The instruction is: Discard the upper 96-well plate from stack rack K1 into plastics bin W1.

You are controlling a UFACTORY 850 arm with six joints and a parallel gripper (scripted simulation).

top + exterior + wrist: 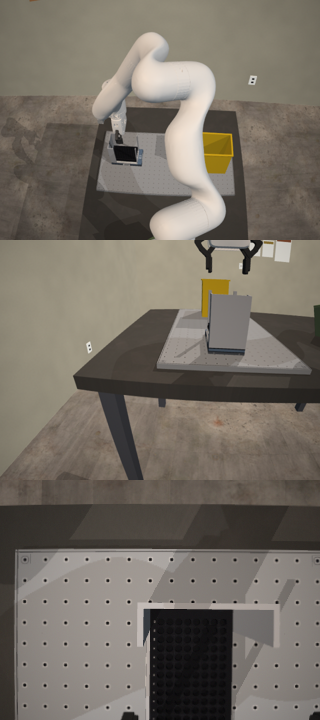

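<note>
The black 96-well plate lies 17 cm below my hand. The rest, counted from my hand: grey rack wall: 7 cm to the left, 12 cm below; then white 96-well plate: 18 cm below; then yellow plastics bin W1: 1 cm ahead, 44 cm to the right, 12 cm below.
</note>
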